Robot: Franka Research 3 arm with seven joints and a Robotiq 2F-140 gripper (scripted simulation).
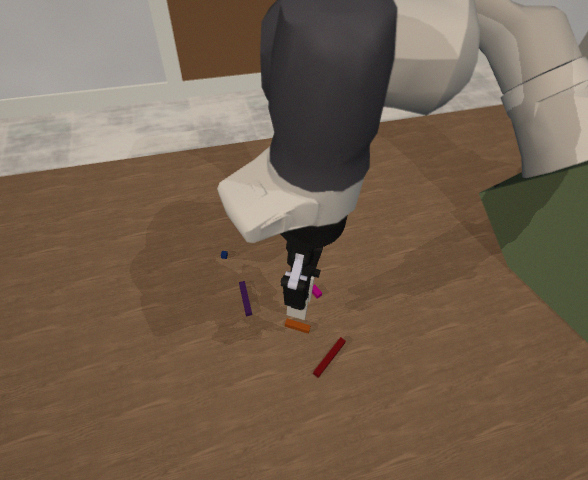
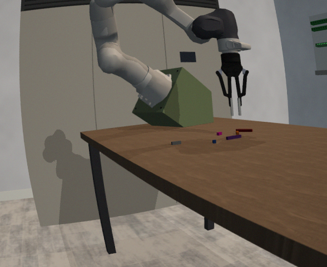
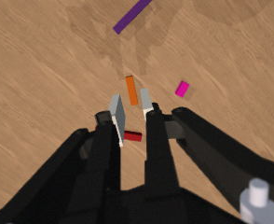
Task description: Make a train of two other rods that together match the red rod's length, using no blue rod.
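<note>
Now: the orange rod 100 mm below my hand. The rest, counted from my hand: red rod 20 mm behind, 70 mm to the left, 100 mm below; then purple rod 60 mm ahead, 80 mm to the right, 100 mm below; then magenta rod 60 mm behind, 40 mm to the right, 100 mm below.
</note>
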